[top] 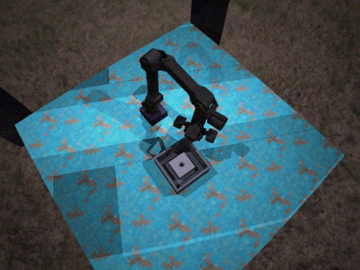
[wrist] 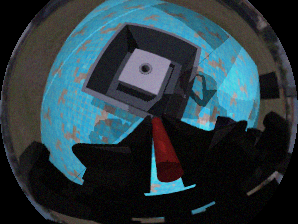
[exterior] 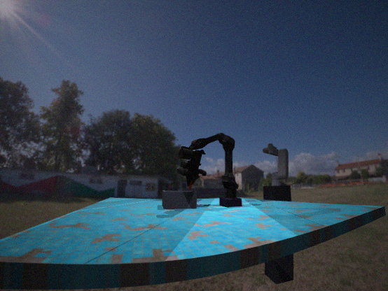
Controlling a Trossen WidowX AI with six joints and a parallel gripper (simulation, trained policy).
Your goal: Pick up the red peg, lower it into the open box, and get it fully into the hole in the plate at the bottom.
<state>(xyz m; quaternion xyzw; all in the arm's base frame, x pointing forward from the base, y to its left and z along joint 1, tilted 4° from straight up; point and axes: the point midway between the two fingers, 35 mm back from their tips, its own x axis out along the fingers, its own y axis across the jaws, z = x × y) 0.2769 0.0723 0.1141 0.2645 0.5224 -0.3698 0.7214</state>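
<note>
My gripper tip is 90 mm above the light plate, 80 mm to the left of it and 60 mm short of it. The rest, counted from my gripper tip: grey box (110 mm below, 80 mm to the right, 60 mm ahead); red peg (20 mm above, 10 mm to the left, 10 mm behind).
</note>
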